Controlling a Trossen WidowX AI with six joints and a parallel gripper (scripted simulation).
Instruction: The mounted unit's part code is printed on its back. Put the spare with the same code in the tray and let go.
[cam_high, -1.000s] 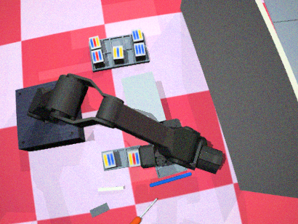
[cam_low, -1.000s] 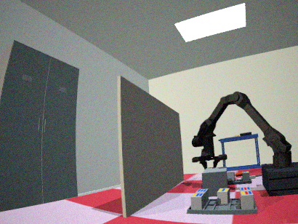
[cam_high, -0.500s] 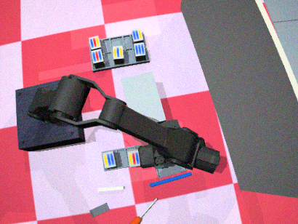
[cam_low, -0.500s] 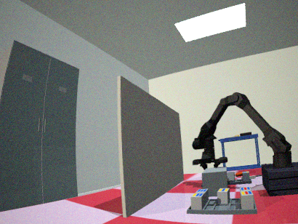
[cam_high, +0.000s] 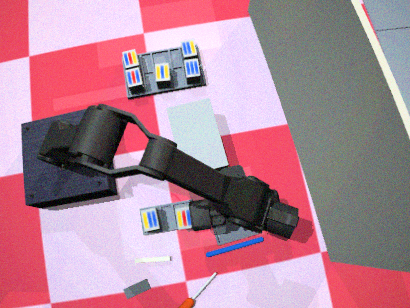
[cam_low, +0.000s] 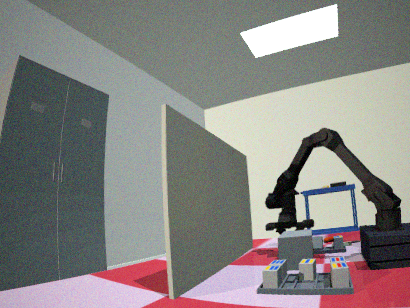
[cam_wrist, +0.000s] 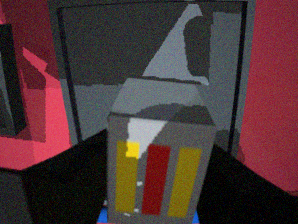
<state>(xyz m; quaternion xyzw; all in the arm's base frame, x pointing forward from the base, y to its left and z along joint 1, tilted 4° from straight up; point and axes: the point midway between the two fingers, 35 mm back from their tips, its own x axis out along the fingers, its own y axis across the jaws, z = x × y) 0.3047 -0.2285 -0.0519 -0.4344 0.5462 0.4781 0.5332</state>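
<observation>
Now: gripper tip 20 mm above the grey tray. Round my gripper tip: tall black panel 210 mm ahead, 200 mm above, 170 mm to the left; then plain grey box 190 mm to the left, 30 mm behind, 30 mm above; then holder 140 mm behind, 40 mm to the left, 20 mm below.
</observation>
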